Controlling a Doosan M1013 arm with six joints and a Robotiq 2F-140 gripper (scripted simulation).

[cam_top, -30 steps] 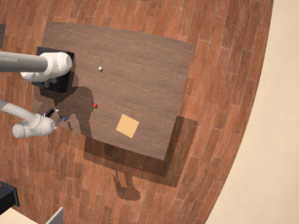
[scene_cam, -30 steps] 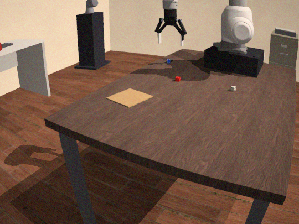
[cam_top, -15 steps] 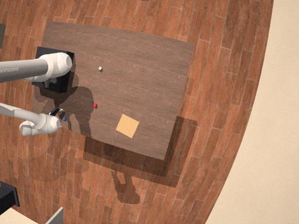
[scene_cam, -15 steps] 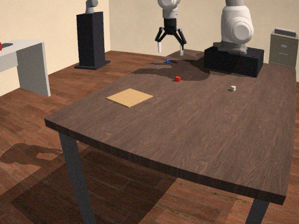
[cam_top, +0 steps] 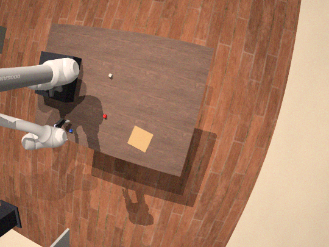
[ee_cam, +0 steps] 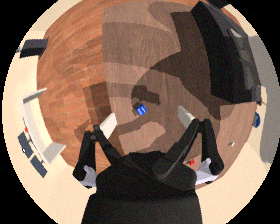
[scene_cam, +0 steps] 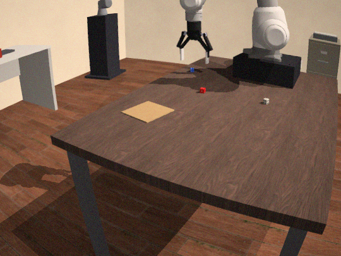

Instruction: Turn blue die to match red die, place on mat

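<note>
Now: hand 6 cm above the blue die and 1 cm to the left of it. The rest, counted from my hand: white die 42 cm to the left, 32 cm ahead, 6 cm below; then tan mat 56 cm ahead, 6 cm below, 1 cm to the left; then red die 30 cm ahead, 14 cm to the left, 6 cm below.
</note>
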